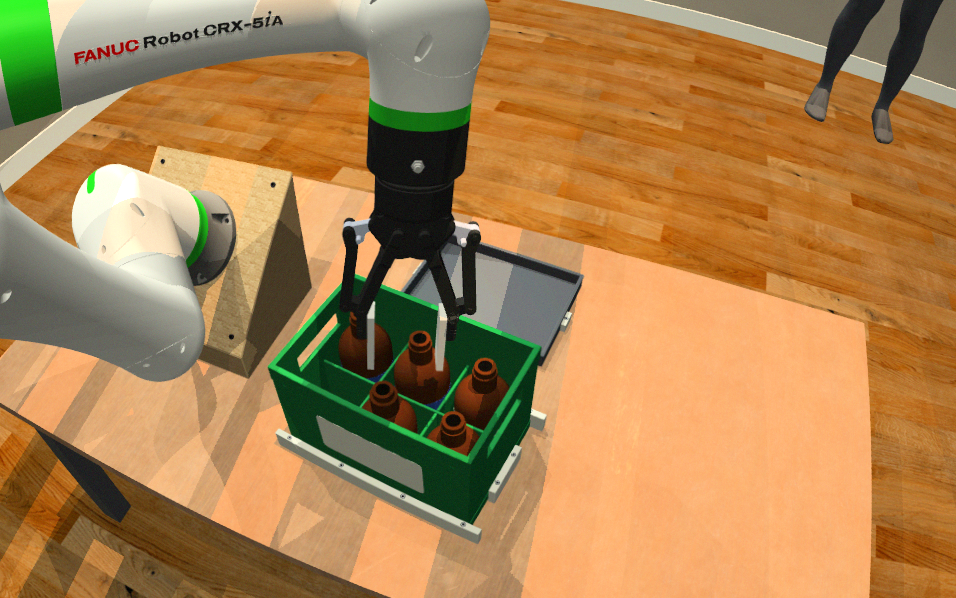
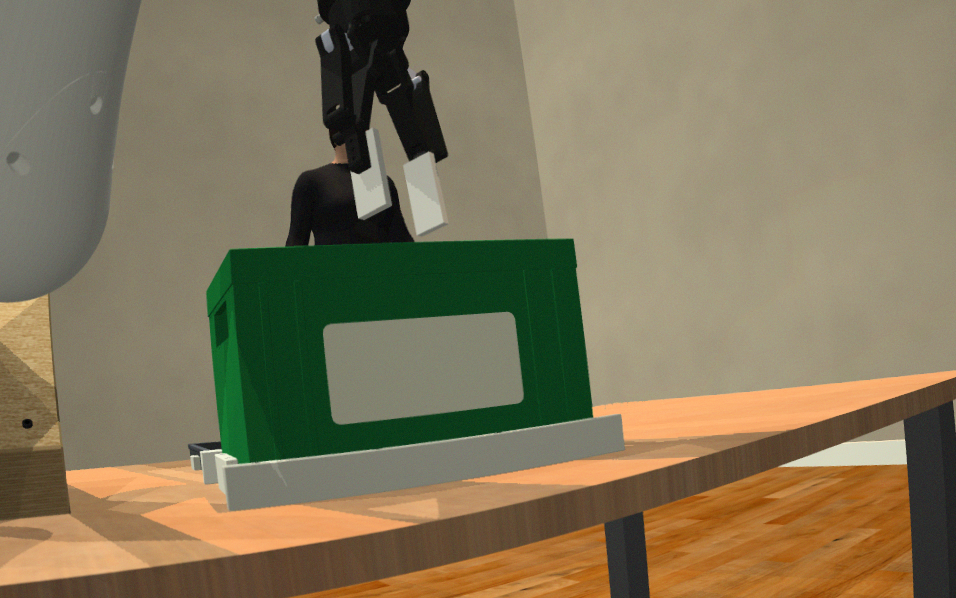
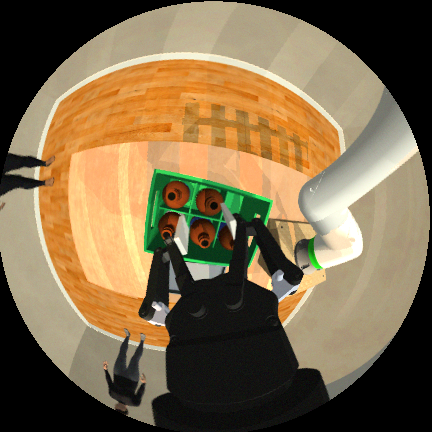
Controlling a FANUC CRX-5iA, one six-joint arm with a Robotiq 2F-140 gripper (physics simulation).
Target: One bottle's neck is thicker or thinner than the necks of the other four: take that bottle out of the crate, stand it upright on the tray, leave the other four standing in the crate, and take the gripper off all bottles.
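Places are measured from the arm's base along level axes (x left, y back, z up), in metres.
Where they show: gripper, fingertip midpoint: (image 1: pixel 404 361) (image 2: pixel 405 221) (image 3: pixel 203 216); arm's base, link origin: (image 1: pixel 197 238) (image 3: pixel 305 256).
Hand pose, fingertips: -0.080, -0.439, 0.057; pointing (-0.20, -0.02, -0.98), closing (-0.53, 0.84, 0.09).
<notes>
Each offset is from my fingertips to the top centre of the thing, as dx, dy, dz.
The green crate @[+0.025, +0.020, -0.032] (image 1: pixel 299 405) (image 2: pixel 423 289) (image 3: pixel 151 212) holds brown bottles, all upright. The back row has a left bottle @[+0.069, +0.113, -0.044] (image 1: pixel 352 352) (image 3: pixel 227 239), partly hidden by a finger, a middle bottle @[+0.070, +0.024, -0.044] (image 1: pixel 420 372) (image 3: pixel 201 232) and a right bottle @[+0.070, -0.066, -0.044] (image 1: pixel 480 398) (image 3: pixel 168 221). The front row has a middle bottle @[-0.019, +0.021, -0.044] (image 1: pixel 394 414) (image 3: pixel 208 199) and a right bottle @[-0.017, -0.071, -0.044] (image 1: pixel 453 435) (image 3: pixel 176 195). I cannot tell which neck differs. My gripper (image 1: pixel 405 363) (image 2: pixel 400 222) (image 3: pixel 203 216) is half open and empty, its fingertips above the crate over the back middle bottle. The grey tray (image 1: pixel 539 292) (image 3: pixel 202 271) lies behind the crate.
Pale rails @[-0.074, +0.019, -0.177] (image 1: pixel 377 484) (image 2: pixel 423 461) run along the crate's base, with shorter ones at its right side. The front left compartment holds no bottle. A wooden mounting block (image 1: pixel 264 275) carries the arm at the left. The crate's walls stand higher than the bottles.
</notes>
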